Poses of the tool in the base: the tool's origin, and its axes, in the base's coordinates. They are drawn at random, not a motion.
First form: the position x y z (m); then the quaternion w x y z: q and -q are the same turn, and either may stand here.
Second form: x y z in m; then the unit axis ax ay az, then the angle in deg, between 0 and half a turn. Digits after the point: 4 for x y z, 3 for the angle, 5 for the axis.
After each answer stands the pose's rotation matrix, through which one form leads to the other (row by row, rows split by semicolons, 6 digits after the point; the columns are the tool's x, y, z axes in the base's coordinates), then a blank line. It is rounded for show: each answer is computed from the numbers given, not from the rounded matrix.
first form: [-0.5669 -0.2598 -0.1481 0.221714 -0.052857 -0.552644 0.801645]
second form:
[-0.5669 -0.2598 -0.1481 -0.05421 -0.56675 0.82211 154.381]
-0.896098 -0.297049 -0.329803; 0.413894 -0.290856 -0.862609; 0.160313 -0.909486 0.383582

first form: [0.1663 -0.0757 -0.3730 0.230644 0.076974 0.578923 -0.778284]
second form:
[0.1663 -0.0757 -0.3730 0.07911 0.59496 -0.79985 153.330]
-0.881757 0.448137 0.147235; -0.269889 -0.223303 -0.936641; -0.386866 -0.865626 0.317846

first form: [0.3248 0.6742 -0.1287 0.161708 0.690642 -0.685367 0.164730]
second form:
[0.3248 0.6742 -0.1287 0.69985 -0.69451 0.16693 161.388]
0.006272 -0.999963 0.005880; -0.893410 -0.008245 -0.449166; 0.449198 -0.002436 -0.893429

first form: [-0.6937 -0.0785 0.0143 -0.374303 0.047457 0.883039 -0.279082]
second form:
[-0.6937 -0.0785 0.0143 -0.05118 -0.95226 0.30096 136.038]
-0.715290 -0.125110 -0.687537; 0.292735 0.839722 -0.457354; 0.634560 -0.528407 -0.564021

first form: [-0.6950 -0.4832 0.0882 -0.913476 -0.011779 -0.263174 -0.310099]
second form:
[-0.6950 -0.4832 0.0882 0.02895 0.64679 0.76212 48.019]
0.669156 -0.560337 0.488112; 0.572736 0.807400 0.141700; -0.473501 0.184740 0.861201

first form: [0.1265 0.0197 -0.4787 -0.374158 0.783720 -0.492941 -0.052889]
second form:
[0.1265 0.0197 -0.4787 -0.84510 0.53155 0.05703 136.055]
0.508424 -0.812234 0.285975; -0.733078 -0.234029 0.638613; -0.451776 -0.534328 -0.714417

